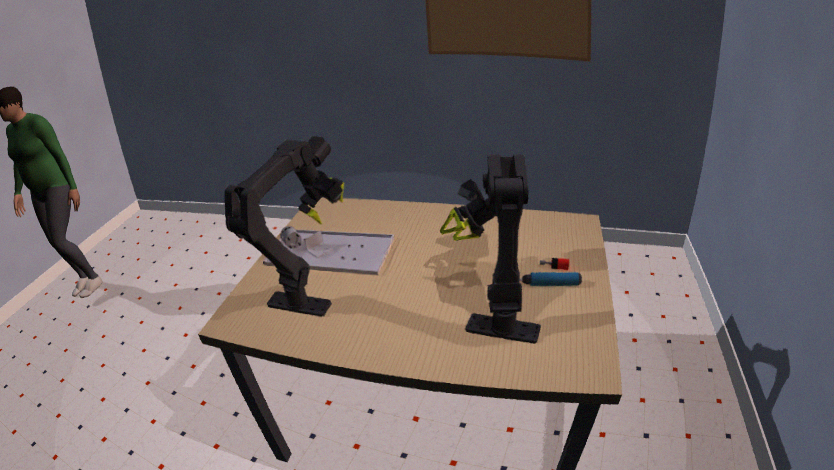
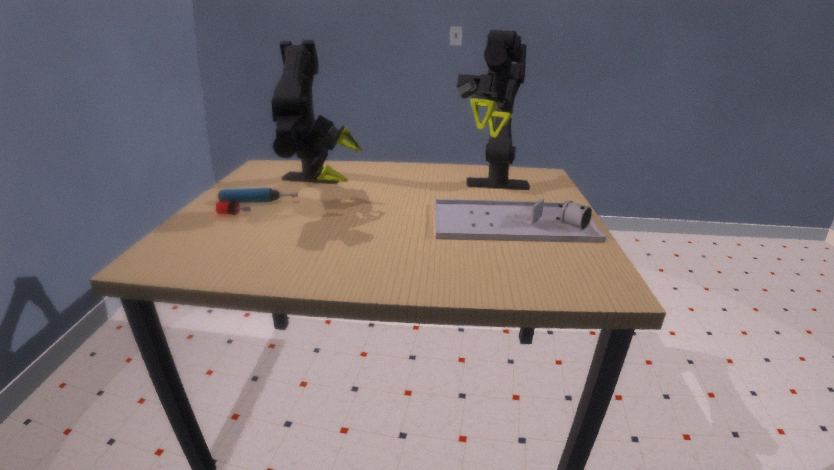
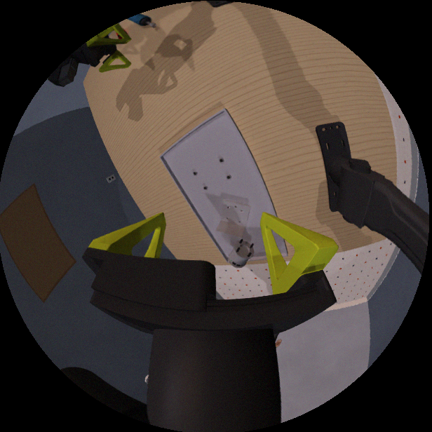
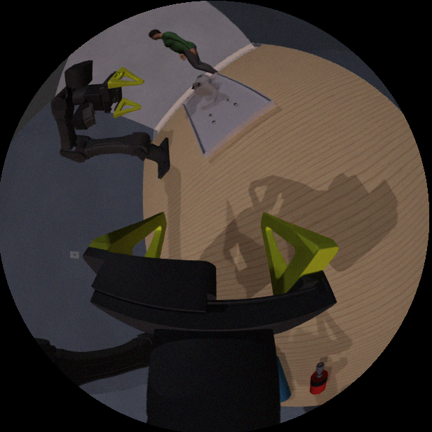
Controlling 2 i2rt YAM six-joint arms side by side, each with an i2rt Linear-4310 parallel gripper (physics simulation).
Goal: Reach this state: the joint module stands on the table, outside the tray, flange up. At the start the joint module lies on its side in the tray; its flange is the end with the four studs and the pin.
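Places are measured from the left arm's base along level axes (x ahead, y left, z up), in metres.
Pixels of known places: left gripper, fingertip midpoint: (image 1: 330,212) (image 2: 487,133); right gripper, fingertip midpoint: (image 1: 447,235) (image 2: 354,165); left arm's base, origin of the base link: (image 1: 298,304) (image 2: 497,184); right arm's base, origin of the base link: (image 1: 503,329) (image 2: 312,178).
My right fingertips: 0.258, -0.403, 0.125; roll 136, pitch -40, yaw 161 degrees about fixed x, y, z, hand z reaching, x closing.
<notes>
Ahead of a thing's pixels: the offset from my right fingertips to its top centre, as dx, dy, dz. "spot": to the spot under its first point.
The light grey joint module @(+0.044, +0.575, -0.058) (image 1: 290,237) (image 2: 576,215) (image 3: 241,253) (image 4: 202,85) lies on its side at one end of the tray @(+0.032, +0.426, -0.109) (image 1: 373,251) (image 2: 507,231) (image 3: 200,150) (image 4: 230,120). Its studded flange end faces along the tray toward a pale angled bracket (image 1: 315,244) (image 2: 537,211); its dark open end faces outward. The pin cannot be made out. My left gripper (image 1: 330,211) (image 2: 488,132) (image 3: 212,217) (image 4: 141,95) is open and empty, high above the tray area. My right gripper (image 1: 449,234) (image 2: 354,165) (image 3: 128,54) (image 4: 213,217) is open and empty above the table, well away from the module.
Several small dark-marked spots or screws show on the tray floor. A blue tool @(spot: -0.047, -0.337, -0.093) (image 1: 554,279) (image 2: 248,195) (image 4: 283,382) and a short red-and-black tool @(+0.060, -0.336, -0.091) (image 1: 560,263) (image 2: 227,207) (image 4: 318,382) lie near the right arm. A person in green (image 1: 37,151) (image 4: 180,45) is beyond the tray's side of the table.
</notes>
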